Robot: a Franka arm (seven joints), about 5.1 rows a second.
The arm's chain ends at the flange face. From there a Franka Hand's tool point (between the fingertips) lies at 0.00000 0.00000 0.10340 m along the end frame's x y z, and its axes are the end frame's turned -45 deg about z.
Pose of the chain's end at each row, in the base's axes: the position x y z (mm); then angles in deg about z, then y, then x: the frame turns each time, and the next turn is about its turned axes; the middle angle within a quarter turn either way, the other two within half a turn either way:
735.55, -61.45, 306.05, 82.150, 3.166, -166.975
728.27, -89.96, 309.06, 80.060, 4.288, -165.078
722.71, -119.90, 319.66, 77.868, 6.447, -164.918
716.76, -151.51, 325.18, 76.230, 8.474, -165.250
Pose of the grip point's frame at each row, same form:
711.70, -63.78, 205.46, 126.092, -6.896, -168.485
700.75, -92.72, 209.43, 123.610, -7.395, -166.325
694.05, -125.21, 220.45, 121.216, -5.937, -164.714
687.68, -159.56, 226.28, 119.519, -4.236, -163.558

